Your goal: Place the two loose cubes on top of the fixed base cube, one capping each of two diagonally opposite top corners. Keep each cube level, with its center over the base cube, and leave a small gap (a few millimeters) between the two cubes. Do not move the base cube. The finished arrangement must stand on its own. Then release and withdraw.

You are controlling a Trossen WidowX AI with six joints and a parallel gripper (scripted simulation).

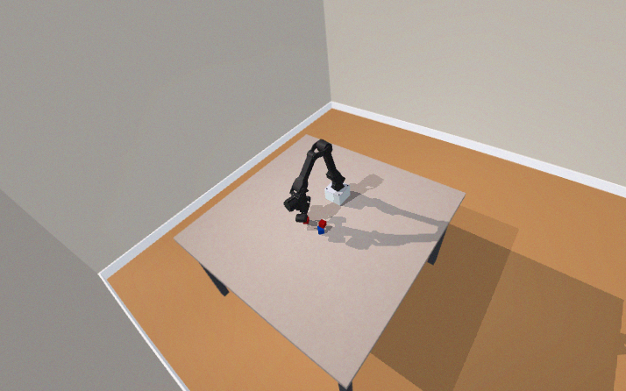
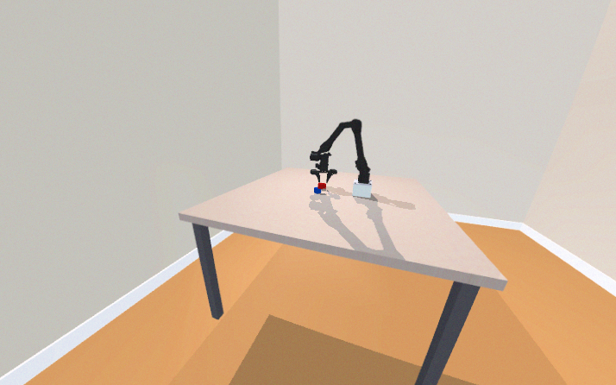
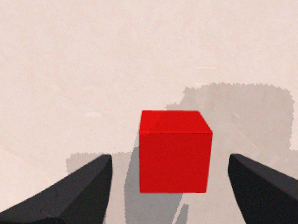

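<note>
My gripper tip is now 1 cm past the blue cube, 12 cm to the right of it and 2 cm above it.
</note>
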